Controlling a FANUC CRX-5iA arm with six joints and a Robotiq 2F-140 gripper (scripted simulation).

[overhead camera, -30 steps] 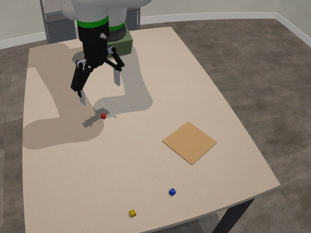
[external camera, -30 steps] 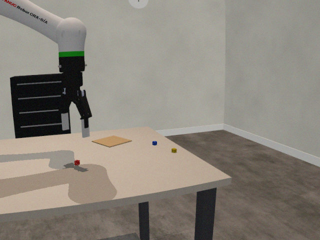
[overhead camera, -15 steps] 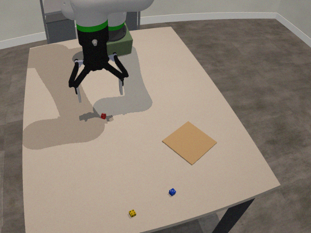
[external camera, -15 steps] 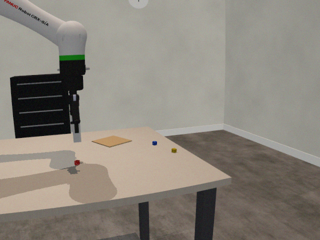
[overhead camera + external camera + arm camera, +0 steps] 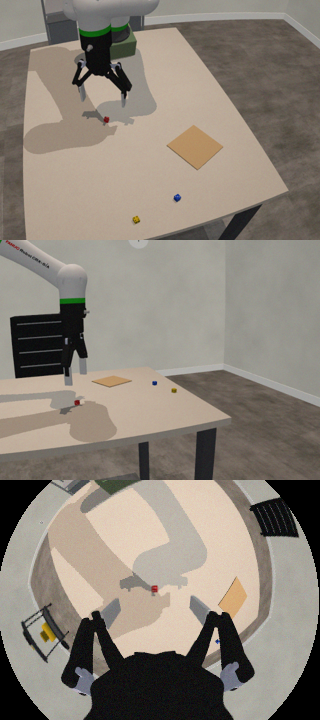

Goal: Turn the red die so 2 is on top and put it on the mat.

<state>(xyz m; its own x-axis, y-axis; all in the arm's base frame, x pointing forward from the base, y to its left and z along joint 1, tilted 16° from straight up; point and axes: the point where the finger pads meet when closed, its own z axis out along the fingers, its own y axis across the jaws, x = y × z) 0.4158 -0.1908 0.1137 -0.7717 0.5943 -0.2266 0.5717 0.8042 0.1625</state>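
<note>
My gripper is now 100 mm above the red die. Round my hand: tan mat 230 mm ahead, 240 mm to the left, 110 mm below; blue die 380 mm ahead, 80 mm to the left, 100 mm below; yellow die 400 mm ahead, 60 mm to the right, 100 mm below.
</note>
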